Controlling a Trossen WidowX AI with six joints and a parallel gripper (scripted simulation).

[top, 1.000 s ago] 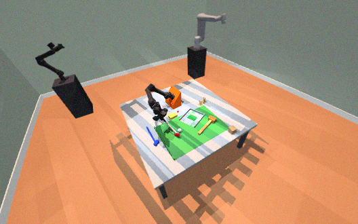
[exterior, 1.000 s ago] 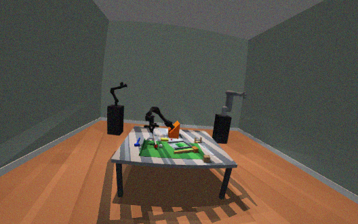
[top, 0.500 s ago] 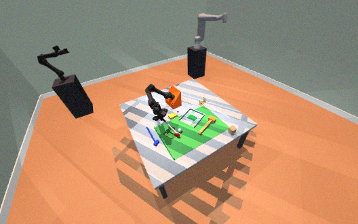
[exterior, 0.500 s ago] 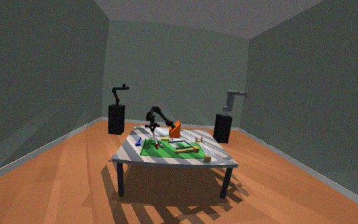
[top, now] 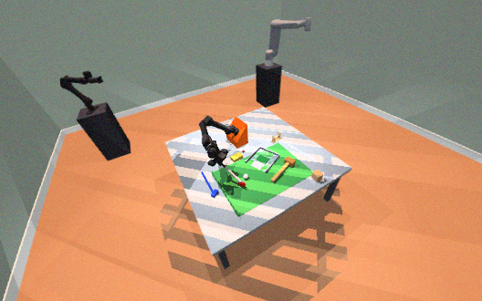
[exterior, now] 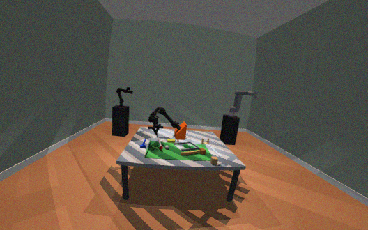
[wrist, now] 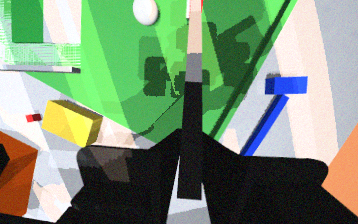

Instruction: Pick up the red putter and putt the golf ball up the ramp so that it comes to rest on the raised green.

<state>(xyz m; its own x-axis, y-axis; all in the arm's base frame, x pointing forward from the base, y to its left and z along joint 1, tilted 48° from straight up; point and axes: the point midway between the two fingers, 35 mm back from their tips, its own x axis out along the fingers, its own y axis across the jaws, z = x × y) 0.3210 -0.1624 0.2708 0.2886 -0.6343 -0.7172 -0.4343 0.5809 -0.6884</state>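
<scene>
Now: gripper tip 9 cm short of the red putter, 5 cm to the right of it and 4 cm above it. Also, from my gripper tip: yellow block (20 cm to the left, 13 cm behind, 11 cm below); blue putter (14 cm to the right, 11 cm below, 3 cm ahead); white golf ball (15 cm to the left, 13 cm ahead, 10 cm below).
</scene>
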